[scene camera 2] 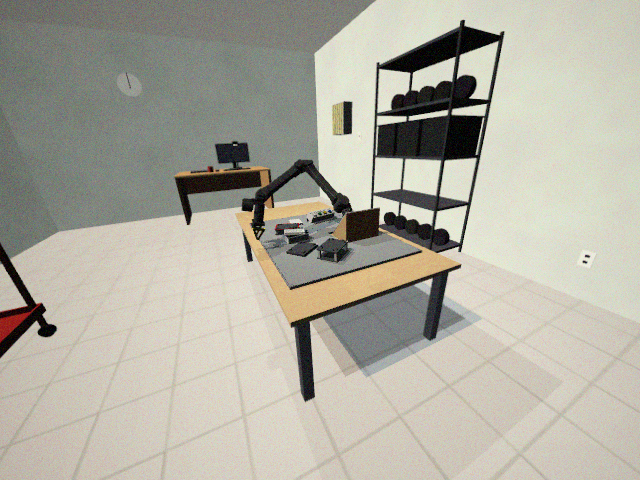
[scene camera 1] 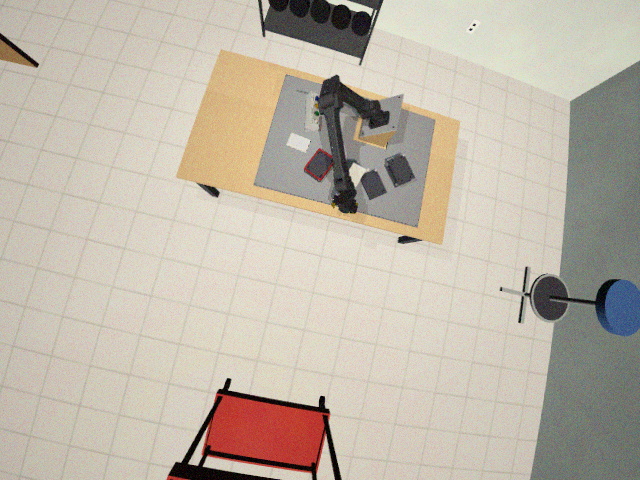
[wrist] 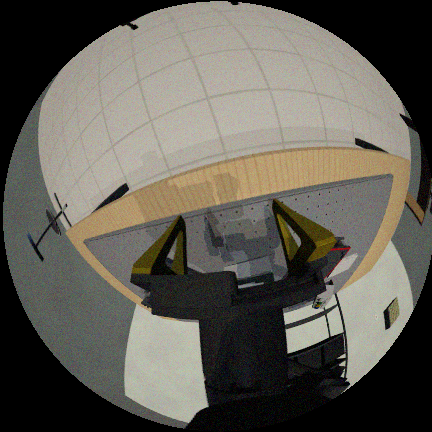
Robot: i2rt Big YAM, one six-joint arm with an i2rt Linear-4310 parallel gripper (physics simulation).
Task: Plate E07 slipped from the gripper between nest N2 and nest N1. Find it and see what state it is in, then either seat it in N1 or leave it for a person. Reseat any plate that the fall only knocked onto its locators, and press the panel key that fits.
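Places are measured from the arm's base along level axes (x right, y ahead, z up), in centimetres.
Pixels of known places: gripper, fingertip midpoint: (scene camera 2: 256, 237) (wrist: 227, 210); arm's base at its link origin: (scene camera 2: 351, 220) (scene camera 1: 379, 120).
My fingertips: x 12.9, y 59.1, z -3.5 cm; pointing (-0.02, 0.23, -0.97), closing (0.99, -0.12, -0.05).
Observation:
For each thing: its middle in the pictures, then the offset to it from my fingertips. Level surfaces: height alone.
- dark flat block at the middle of its body: (scene camera 2: 302, 248) (scene camera 1: 373, 184) dx -17.4, dy -22.0, dz -5.6 cm
- red-rimmed dark tray at the middle of its body: (wrist: 318, 265) (scene camera 1: 319, 165) (scene camera 2: 287, 228) dx +17.6, dy -25.6, dz -4.3 cm
- key panel at the middle of its body: (wrist: 321, 297) (scene camera 1: 312, 111) (scene camera 2: 320, 215) dx +28.2, dy -58.2, dz -2.5 cm
- grey mat at its surface level: dz -6.6 cm
- wooden table at its surface level: dz -7.9 cm
- white card at the middle of its body: (wrist: 342, 265) (scene camera 1: 298, 142) dx +32.9, dy -37.9, dz -5.9 cm
My gripper (scene camera 1: 345, 206) (scene camera 2: 258, 235) (wrist: 227, 210) is open and empty above the table's front edge, its yellow fingers wide apart. A white plate-like piece (scene camera 1: 357, 173) (scene camera 2: 295, 233) lies beside the arm, partly hidden by it. A dark flat block (scene camera 1: 373, 184) (scene camera 2: 302, 249) and a dark raised stand on posts (scene camera 1: 400, 169) (scene camera 2: 333, 246) are to its right in scene camera 1. A red-rimmed dark tray (scene camera 1: 318, 164) (scene camera 2: 287, 226) is on its other side. The key panel (scene camera 1: 311, 117) (scene camera 2: 320, 216) has coloured keys. Labels cannot be read; I cannot tell which piece is E07.
The grey mat (scene camera 1: 275, 149) (scene camera 2: 372, 254) lies on the wooden table (scene camera 1: 206, 113) (scene camera 2: 361, 290). A white card (scene camera 1: 298, 142) lies near the red-rimmed tray. An upright board on a wooden stand (scene camera 1: 393, 111) (scene camera 2: 369, 223) rises near the arm's base. A black shelf rack (scene camera 2: 375, 129) stands behind.

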